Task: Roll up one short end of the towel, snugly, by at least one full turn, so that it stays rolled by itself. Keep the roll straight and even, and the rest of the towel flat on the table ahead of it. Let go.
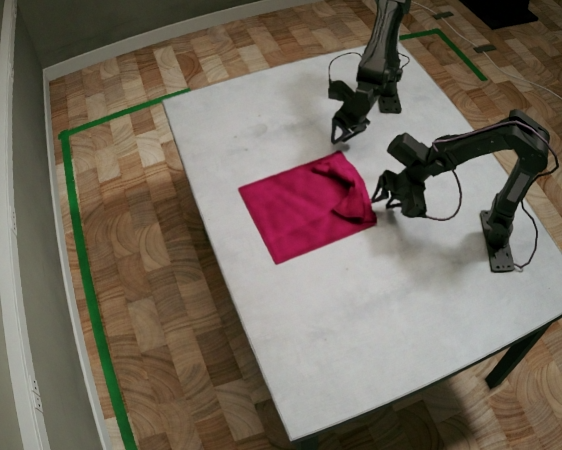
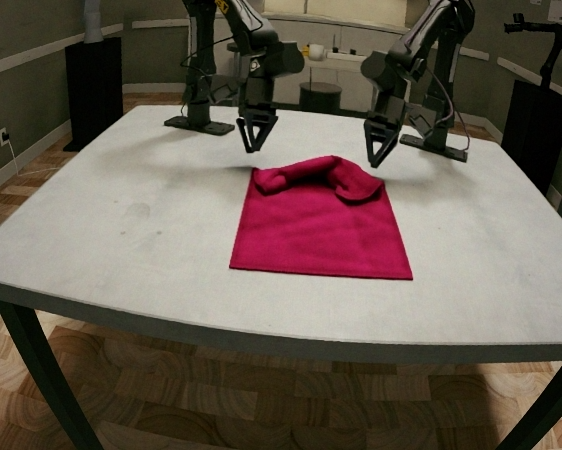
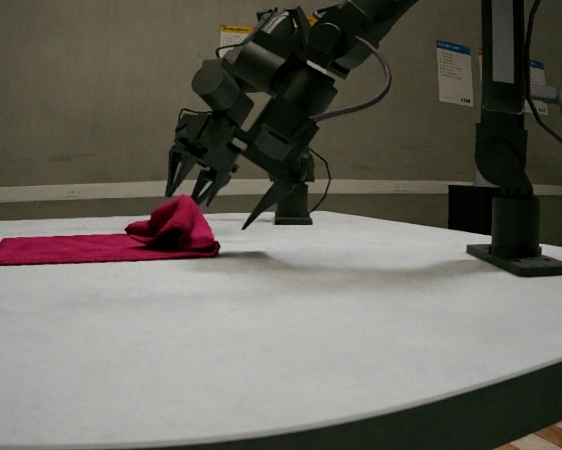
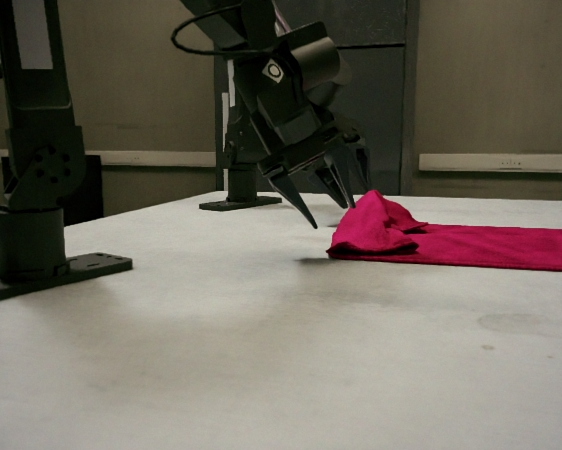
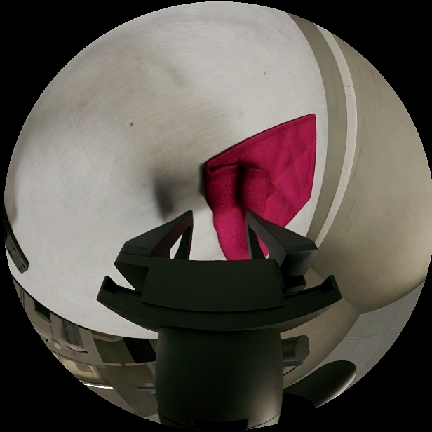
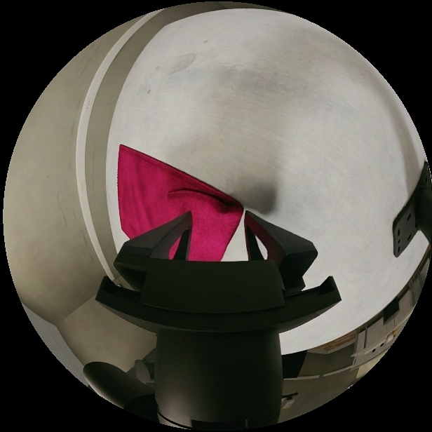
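The magenta towel [image 1: 285, 215] [image 2: 320, 240] [image 3: 75, 250] [image 4: 490, 245] [image 5: 295, 160] [image 6: 142, 185] lies flat over most of its length. Its end nearest the arm bases is turned over into a loose, uneven fold [image 2: 310, 172] [image 3: 182, 225] [image 4: 367, 227], raised in the middle and lower at both sides, with loose flaps. My left gripper [image 1: 381, 204] [image 3: 225, 217] [image 5: 218, 215] is partly open and empty, above the table near one corner of the folded end. My right gripper [image 1: 338, 142] [image 4: 335, 217] [image 6: 217, 216] is partly open and empty, above the table near the other corner.
The pale table [image 1: 340, 340] [image 2: 125, 290] [image 3: 300, 350] carries both arms, whose bases [image 1: 500, 257] [image 1: 391, 104] stand beyond the folded end. The table's far edge from the bases lies past the towel's flat end. Green tape [image 1: 82, 250] marks the wooden floor.
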